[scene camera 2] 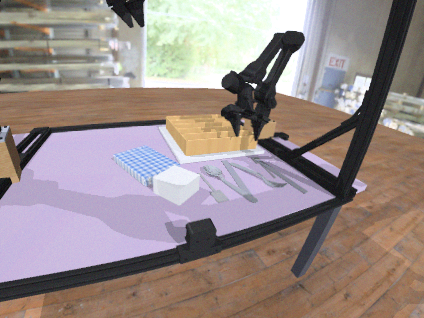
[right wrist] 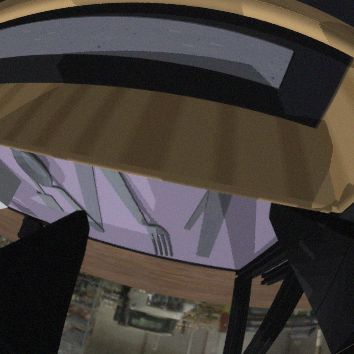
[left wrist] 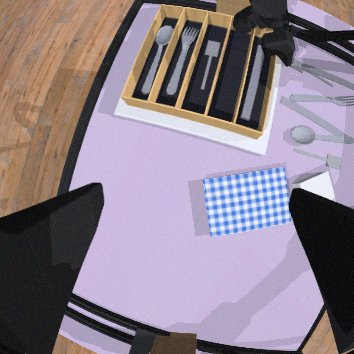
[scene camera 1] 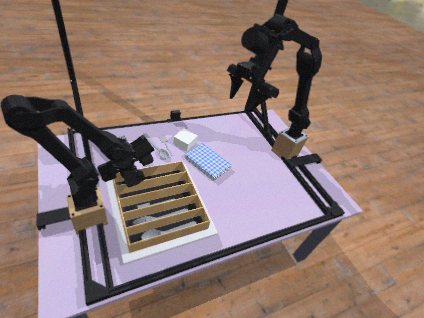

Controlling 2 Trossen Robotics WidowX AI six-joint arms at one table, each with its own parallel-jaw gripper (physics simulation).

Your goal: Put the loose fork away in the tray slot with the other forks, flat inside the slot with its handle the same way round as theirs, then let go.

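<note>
The loose fork (scene camera 2: 273, 181) (left wrist: 312, 98) (right wrist: 131, 201) lies on the table beside the tray (scene camera 2: 212, 146) (left wrist: 192, 116) (right wrist: 150, 135); in the left wrist view its tines point right. The matching fork (left wrist: 175, 75) lies in the second slot from the left, tines toward the top of that view. My right gripper (scene camera 1: 121, 176) (scene camera 2: 247, 136) (left wrist: 286, 52) (right wrist: 180, 215) is open and empty, low over the knife-slot side of the tray and apart from the loose fork. My left gripper (scene camera 1: 243, 102) (scene camera 2: 136, 25) (left wrist: 200, 195) is open and empty, high above the table.
A loose spoon (scene camera 2: 214, 171) (left wrist: 303, 134), a knife (left wrist: 311, 116), a spatula (scene camera 2: 218, 195) (left wrist: 332, 160) and other flat pieces lie around the loose fork. A white block (scene camera 1: 185, 139) (scene camera 2: 176, 185) and a blue checked cloth (scene camera 1: 208, 160) (scene camera 2: 145, 164) (left wrist: 247, 201) lie near them.
</note>
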